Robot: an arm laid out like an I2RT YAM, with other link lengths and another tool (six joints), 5 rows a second.
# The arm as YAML. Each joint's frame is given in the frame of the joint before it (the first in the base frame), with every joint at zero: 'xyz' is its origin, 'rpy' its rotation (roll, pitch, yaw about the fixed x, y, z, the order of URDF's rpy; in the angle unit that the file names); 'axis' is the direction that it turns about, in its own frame. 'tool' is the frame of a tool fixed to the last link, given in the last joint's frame.
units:
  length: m
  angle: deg
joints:
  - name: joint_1
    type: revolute
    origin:
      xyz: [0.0, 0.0, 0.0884]
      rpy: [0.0, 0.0, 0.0]
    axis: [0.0, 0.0, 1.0]
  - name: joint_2
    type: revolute
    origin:
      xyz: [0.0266, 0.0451, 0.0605]
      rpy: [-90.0, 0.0, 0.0]
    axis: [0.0, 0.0, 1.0]
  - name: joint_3
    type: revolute
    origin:
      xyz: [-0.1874, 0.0, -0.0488]
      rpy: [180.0, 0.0, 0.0]
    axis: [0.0, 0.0, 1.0]
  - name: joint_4
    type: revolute
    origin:
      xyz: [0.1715, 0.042, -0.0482]
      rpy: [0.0, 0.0, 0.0]
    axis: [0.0, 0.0, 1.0]
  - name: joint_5
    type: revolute
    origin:
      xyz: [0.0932, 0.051, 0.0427]
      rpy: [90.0, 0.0, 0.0]
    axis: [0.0, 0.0, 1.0]
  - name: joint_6
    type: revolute
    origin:
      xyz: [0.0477, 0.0, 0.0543]
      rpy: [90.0, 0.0, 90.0]
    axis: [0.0, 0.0, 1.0]
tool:
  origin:
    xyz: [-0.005, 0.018, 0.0]
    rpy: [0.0, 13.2, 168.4]
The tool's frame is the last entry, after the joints.
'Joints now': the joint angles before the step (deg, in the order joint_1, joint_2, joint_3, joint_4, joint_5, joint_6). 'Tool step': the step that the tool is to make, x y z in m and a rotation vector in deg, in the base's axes. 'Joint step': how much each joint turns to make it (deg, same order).
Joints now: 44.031 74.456 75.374 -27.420 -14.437 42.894
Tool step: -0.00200 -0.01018 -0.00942 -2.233 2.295 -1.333
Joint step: -1.333 -1.685 -2.187 -2.711 0.022 -0.043
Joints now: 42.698 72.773 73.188 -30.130 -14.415 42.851
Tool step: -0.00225 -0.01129 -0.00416 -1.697 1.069 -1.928
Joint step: -1.464 -2.209 -1.488 -2.709 0.678 -0.240
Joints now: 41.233 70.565 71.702 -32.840 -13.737 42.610
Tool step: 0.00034 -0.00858 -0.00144 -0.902 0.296 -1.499
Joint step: -1.551 -1.376 -0.700 -1.595 0.219 -0.459
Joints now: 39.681 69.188 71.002 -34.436 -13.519 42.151
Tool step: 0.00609 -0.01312 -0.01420 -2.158 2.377 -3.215
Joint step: -3.432 -0.591 -3.082 -0.787 -0.044 -0.328
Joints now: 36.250 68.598 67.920 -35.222 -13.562 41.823
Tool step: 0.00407 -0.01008 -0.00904 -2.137 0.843 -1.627
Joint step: -2.558 -0.241 -1.681 -0.854 0.021 -1.618
